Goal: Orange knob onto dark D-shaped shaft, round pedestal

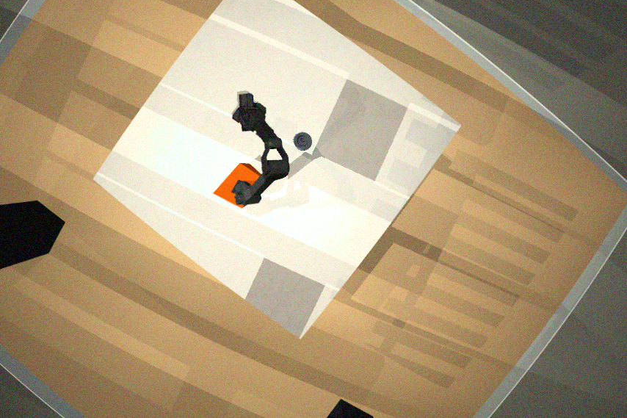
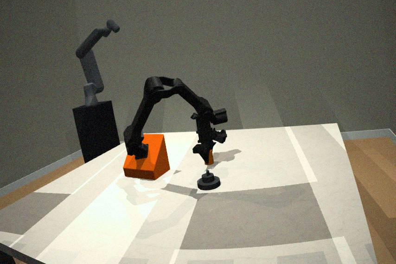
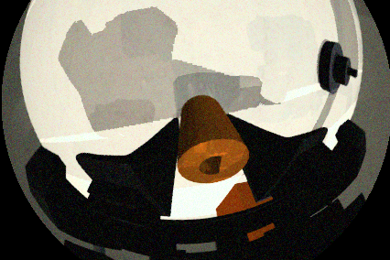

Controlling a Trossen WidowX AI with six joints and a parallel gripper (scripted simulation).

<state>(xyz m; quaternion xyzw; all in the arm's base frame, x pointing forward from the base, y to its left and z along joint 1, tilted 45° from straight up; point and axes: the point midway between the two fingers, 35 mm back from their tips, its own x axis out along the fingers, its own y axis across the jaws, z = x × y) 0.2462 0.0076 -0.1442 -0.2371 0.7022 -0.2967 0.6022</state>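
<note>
Now: the round dark pedestal 220 mm to the right of my gripper tip, 60 mm ahead of it and 20 mm above it. From my gripper tip the other things lie so: orange knob 20 mm above.
</note>
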